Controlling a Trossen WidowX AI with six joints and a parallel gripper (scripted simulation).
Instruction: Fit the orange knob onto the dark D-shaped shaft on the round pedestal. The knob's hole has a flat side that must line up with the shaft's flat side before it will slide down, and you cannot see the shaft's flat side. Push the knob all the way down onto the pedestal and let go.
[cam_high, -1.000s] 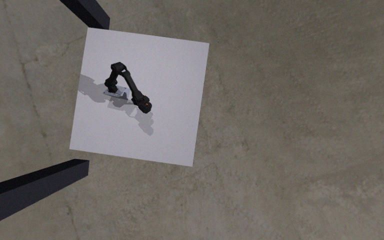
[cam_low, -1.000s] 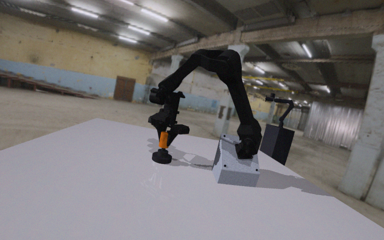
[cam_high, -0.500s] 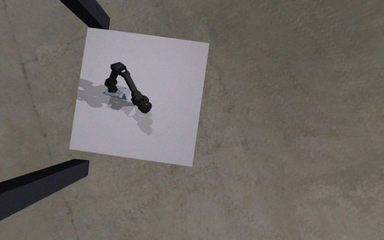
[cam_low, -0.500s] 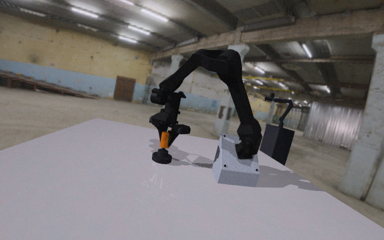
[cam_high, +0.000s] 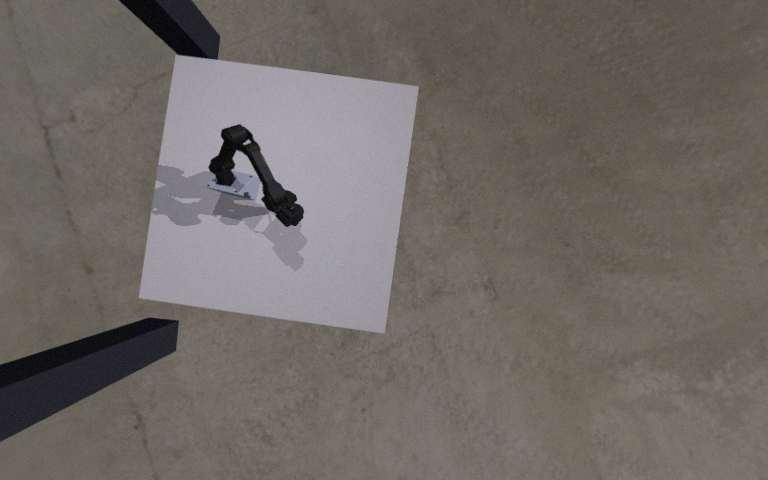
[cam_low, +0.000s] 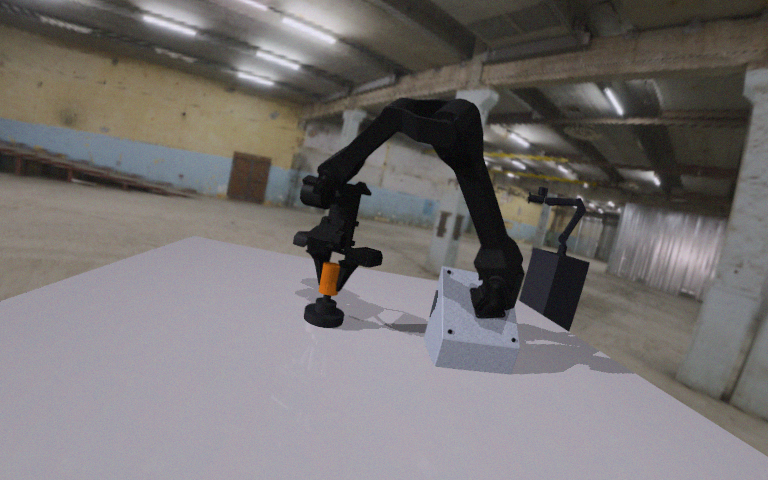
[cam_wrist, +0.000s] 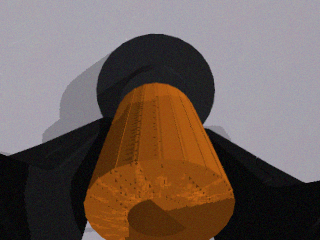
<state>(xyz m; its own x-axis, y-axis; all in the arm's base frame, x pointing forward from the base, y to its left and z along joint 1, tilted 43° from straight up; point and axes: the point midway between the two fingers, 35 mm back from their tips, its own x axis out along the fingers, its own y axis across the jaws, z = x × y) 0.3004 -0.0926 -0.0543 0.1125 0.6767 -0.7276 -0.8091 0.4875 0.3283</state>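
My gripper tip is now 2 cm below the orange knob. Round my gripper tip: dark round pedestal: 4 cm below.
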